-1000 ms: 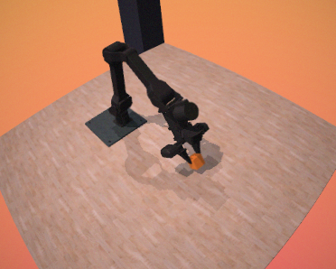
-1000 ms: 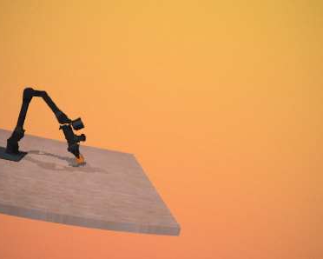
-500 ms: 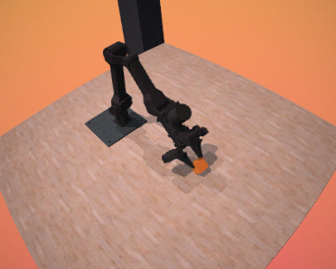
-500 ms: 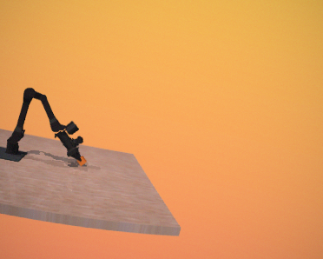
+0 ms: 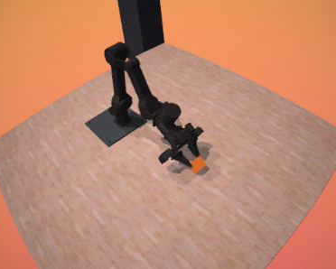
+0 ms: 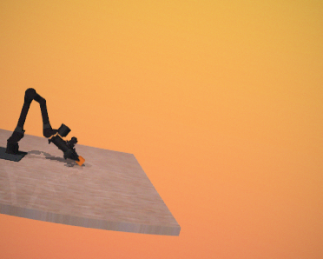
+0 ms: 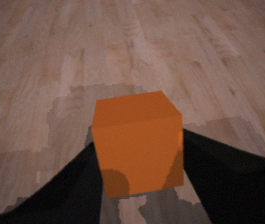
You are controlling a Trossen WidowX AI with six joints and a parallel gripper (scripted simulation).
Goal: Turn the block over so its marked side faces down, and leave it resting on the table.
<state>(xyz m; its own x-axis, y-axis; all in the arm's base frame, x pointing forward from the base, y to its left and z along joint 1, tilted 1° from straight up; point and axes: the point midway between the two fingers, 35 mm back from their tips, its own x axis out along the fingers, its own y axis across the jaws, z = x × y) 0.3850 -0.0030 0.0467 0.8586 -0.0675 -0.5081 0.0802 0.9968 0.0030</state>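
My gripper tip is now 1 cm above the block.
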